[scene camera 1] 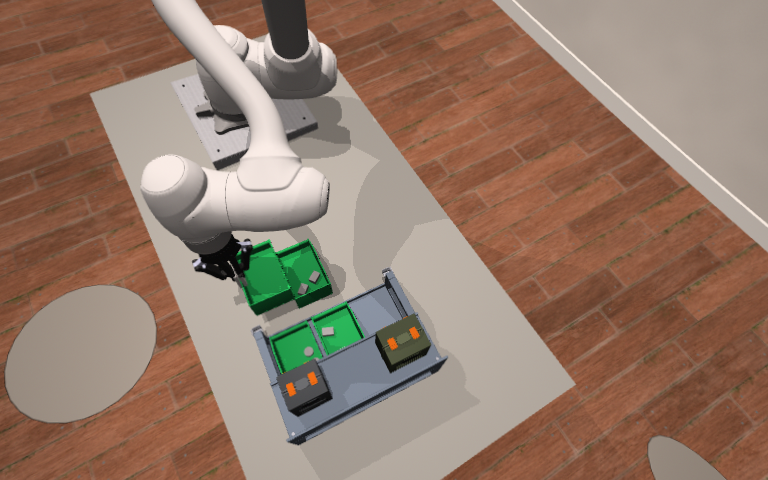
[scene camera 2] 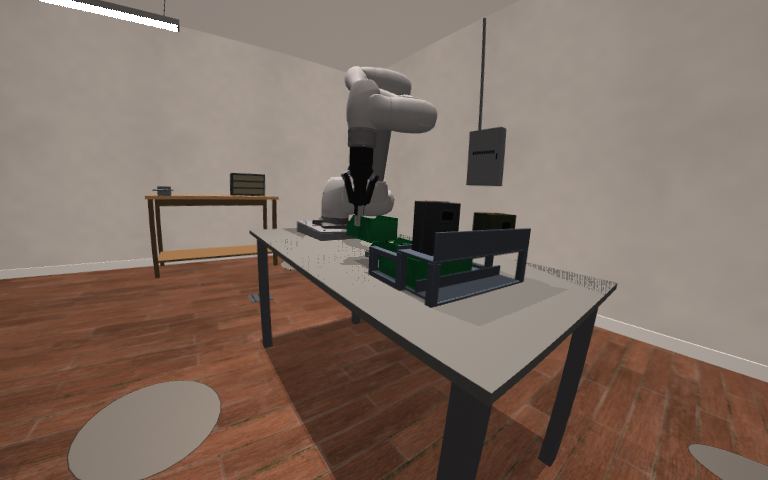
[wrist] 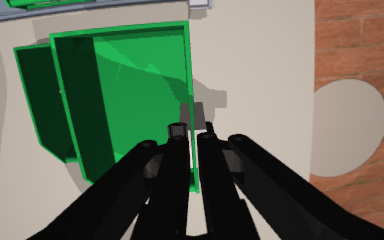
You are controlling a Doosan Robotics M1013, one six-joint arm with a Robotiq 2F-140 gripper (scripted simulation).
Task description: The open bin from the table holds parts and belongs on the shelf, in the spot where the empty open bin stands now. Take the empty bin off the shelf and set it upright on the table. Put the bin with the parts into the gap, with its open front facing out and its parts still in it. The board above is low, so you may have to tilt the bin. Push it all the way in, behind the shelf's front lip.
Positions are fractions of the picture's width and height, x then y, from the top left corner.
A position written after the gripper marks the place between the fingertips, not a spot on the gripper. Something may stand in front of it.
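A green open bin (scene camera 1: 0.35, 0.58) is in sight, and so is another green open bin (scene camera 1: 0.39, 0.54). The gripper (scene camera 2: 0.47, 0.47) can be seen as well, and it also appears in scene camera 1 (scene camera 1: 0.32, 0.59) and in the wrist view (wrist: 0.50, 0.49).
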